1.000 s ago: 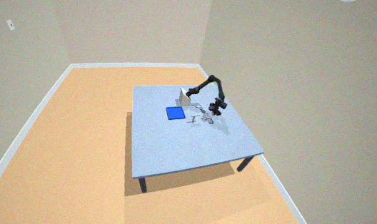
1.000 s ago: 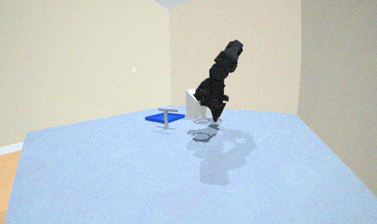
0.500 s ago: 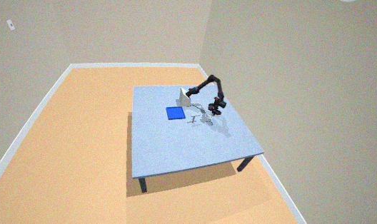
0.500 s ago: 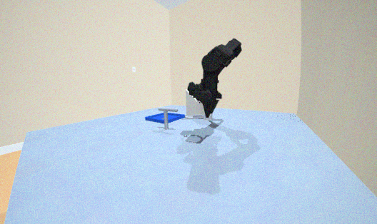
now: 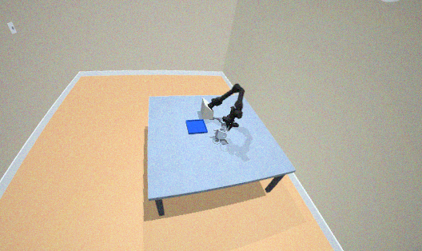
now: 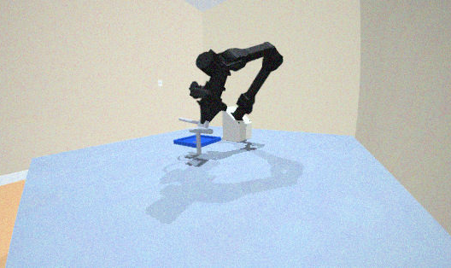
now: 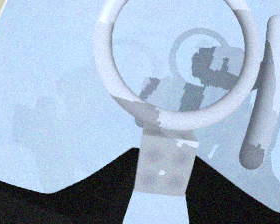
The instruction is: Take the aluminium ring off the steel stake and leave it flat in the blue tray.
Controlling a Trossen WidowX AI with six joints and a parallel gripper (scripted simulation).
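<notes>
Now: the blue tray 270 mm to the right of my gripper tip, 170 mm behind it and 130 mm below it. Also, from my gripper tip: aluminium ring: 40 mm to the right, 20 mm ahead, 10 mm above.
</notes>
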